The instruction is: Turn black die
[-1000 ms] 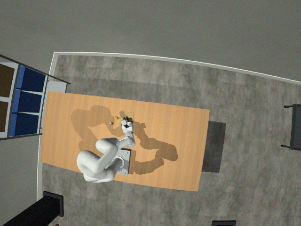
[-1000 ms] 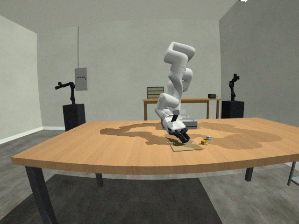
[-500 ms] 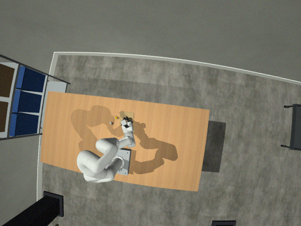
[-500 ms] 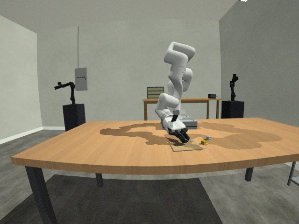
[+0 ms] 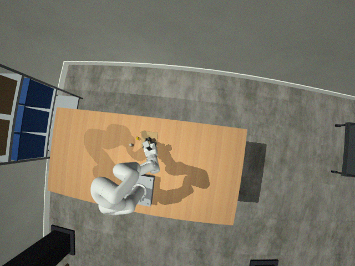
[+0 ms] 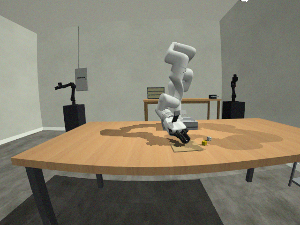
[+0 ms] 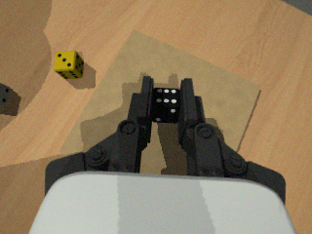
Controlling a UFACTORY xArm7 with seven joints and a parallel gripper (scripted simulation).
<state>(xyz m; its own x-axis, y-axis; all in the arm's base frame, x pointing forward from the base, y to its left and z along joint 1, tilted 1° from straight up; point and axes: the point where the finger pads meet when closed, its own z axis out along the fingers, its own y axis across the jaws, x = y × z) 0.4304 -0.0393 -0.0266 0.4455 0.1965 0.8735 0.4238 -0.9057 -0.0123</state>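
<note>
Now: the black die 10 mm ahead of my hand and 10 mm below it. Round my hand: yellow die 110 mm to the left, 30 mm below; white die 60 mm behind, 160 mm to the left, 30 mm below; tan mat 40 mm below.
</note>
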